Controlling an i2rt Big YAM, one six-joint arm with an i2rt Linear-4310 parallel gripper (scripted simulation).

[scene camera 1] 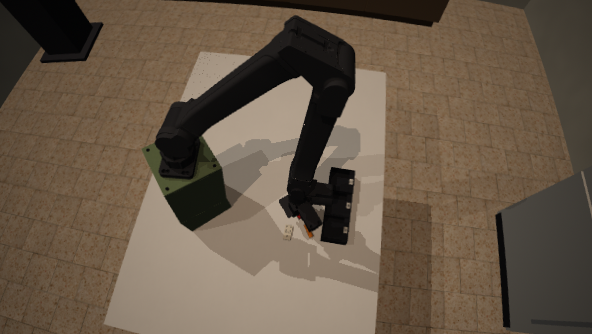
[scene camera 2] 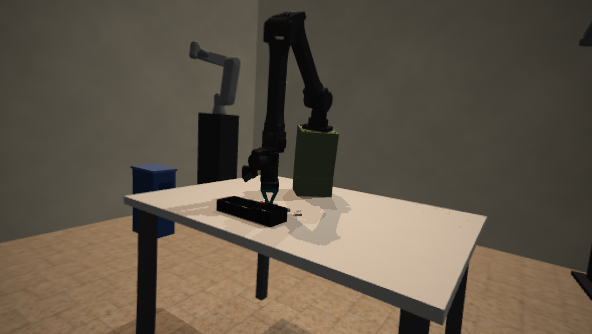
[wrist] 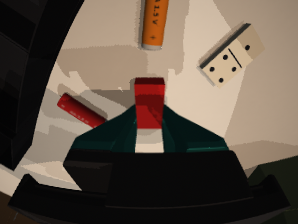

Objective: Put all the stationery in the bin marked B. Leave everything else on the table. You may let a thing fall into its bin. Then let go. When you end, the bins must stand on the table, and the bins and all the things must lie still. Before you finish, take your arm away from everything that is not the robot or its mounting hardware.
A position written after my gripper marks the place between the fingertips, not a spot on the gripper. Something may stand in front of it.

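Observation:
From the wrist camera I get my gripper (wrist: 149,109) and, in the same view, a red block (wrist: 149,92). A row of bins (scene camera 1: 338,215) appears in scene camera 1, and scene camera 2 shows me the row of bins (scene camera 2: 278,215) too.

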